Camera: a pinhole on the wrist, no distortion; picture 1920 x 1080 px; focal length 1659.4 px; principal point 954.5 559.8 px. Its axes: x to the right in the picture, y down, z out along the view. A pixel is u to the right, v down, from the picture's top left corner.
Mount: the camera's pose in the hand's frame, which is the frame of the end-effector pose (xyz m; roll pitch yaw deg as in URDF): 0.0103 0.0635 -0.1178 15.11 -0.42 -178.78
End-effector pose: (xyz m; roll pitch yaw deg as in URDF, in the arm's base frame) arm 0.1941 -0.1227 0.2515 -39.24 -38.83 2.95
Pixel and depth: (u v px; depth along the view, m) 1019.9 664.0 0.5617
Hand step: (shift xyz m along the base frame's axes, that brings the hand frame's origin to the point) -0.1699 0.4021 0.1689
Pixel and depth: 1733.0 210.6 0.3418
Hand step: -0.1404 0.2856 -0.0851
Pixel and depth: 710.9 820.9 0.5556
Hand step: -0.1097 0.3710 0.2633
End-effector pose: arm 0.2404 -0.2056 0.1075 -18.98 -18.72 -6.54
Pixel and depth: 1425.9 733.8 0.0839
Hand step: 0.0128 0.0600 -0.0585
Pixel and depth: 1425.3 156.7 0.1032
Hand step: 0.0123 0.0991 -0.0633
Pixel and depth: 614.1 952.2 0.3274
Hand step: 0.0333 0.1395 0.1975
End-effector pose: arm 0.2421 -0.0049 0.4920 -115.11 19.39 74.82
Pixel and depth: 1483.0 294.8 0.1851
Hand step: -0.0149 -0.0950 -0.1240
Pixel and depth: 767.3 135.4 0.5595
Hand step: -0.2173 -0.0364 -0.4755
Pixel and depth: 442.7 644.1 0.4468
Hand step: -0.1999 0.1035 -0.3146
